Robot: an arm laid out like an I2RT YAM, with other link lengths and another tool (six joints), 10 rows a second.
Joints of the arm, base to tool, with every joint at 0 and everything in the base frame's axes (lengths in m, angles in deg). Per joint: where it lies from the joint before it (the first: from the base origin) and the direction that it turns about. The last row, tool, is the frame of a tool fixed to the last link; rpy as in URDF.
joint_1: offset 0 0 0.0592 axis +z
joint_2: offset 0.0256 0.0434 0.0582 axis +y
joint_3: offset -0.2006 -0.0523 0 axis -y
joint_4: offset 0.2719 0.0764 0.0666 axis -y
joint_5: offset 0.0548 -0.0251 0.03 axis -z
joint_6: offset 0.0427 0 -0.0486 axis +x
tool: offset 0.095 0.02 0.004 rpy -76.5 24.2 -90
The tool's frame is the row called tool.
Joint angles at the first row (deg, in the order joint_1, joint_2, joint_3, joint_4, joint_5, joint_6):
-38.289 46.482 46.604 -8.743 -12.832 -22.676
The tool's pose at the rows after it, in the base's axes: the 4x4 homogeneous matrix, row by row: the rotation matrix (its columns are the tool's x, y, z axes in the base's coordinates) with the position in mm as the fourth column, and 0 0 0 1 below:
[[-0.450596 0.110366 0.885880 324.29], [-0.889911 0.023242 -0.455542 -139.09], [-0.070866 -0.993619 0.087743 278.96], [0 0 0 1]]
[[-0.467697 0.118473 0.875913 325.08], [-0.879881 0.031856 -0.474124 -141.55], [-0.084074 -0.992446 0.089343 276.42], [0 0 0 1]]
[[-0.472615 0.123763 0.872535 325.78], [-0.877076 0.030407 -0.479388 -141.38], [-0.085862 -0.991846 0.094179 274.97], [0 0 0 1]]
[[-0.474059 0.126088 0.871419 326.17], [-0.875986 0.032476 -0.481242 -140.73], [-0.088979 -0.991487 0.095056 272.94], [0 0 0 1]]
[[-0.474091 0.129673 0.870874 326.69], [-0.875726 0.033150 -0.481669 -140.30], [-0.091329 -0.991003 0.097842 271.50], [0 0 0 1]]
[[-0.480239 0.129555 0.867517 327.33], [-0.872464 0.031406 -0.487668 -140.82], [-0.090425 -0.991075 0.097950 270.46], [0 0 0 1]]
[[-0.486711 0.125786 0.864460 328.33], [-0.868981 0.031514 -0.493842 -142.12], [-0.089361 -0.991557 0.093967 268.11], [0 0 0 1]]
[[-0.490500 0.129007 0.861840 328.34], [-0.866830 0.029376 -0.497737 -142.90], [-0.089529 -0.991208 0.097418 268.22], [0 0 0 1]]
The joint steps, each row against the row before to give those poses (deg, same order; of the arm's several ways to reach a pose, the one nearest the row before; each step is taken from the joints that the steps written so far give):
0.362 0.479 -0.020 0.513 1.285 0.849
0.221 0.191 -0.574 0.909 1.237 0.976
0.348 -0.107 -0.561 0.756 0.668 0.250
0.248 -0.163 -0.558 0.458 0.326 0.236
0.174 -0.091 -0.470 0.547 0.174 0.187
0.241 0.163 -0.137 0.320 0.643 0.038
0.136 0.424 -0.116 0.318 0.545 -0.015
-0.004 0.006 -0.112 0.323 0.257 0.072

